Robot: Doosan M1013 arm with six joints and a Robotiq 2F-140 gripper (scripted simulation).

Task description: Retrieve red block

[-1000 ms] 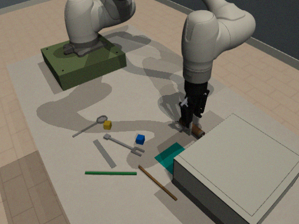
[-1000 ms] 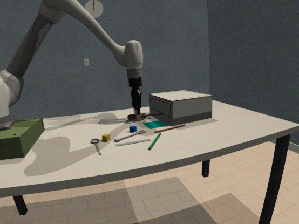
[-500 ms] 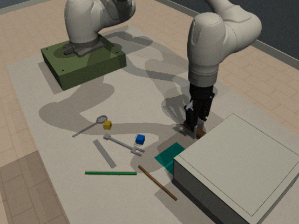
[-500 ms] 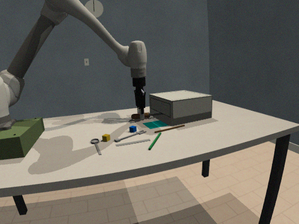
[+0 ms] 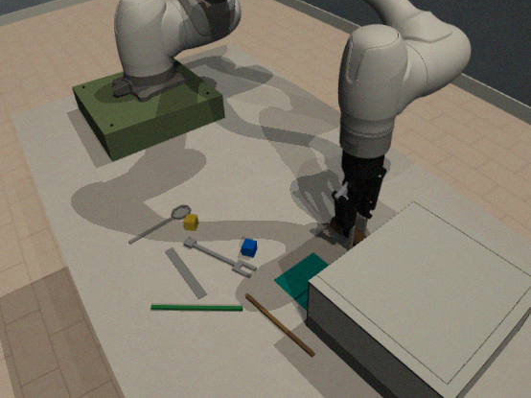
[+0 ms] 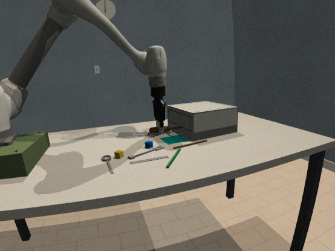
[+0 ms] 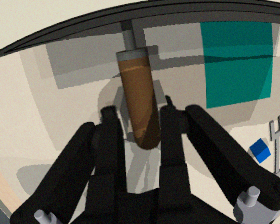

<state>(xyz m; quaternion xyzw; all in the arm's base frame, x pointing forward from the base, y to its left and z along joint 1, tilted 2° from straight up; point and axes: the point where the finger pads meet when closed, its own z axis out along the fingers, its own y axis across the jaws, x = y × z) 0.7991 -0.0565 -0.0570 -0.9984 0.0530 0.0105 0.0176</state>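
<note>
The teal square lies 14 cm to the right of my hand and 4 cm below it. Also, from my hand: blue cube: 16 cm to the right, 14 cm behind, 2 cm below; then red block: 20 cm ahead, 14 cm to the right, 2 cm below; then brown stick: 25 cm to the right, 3 cm below, 2 cm ahead.
</note>
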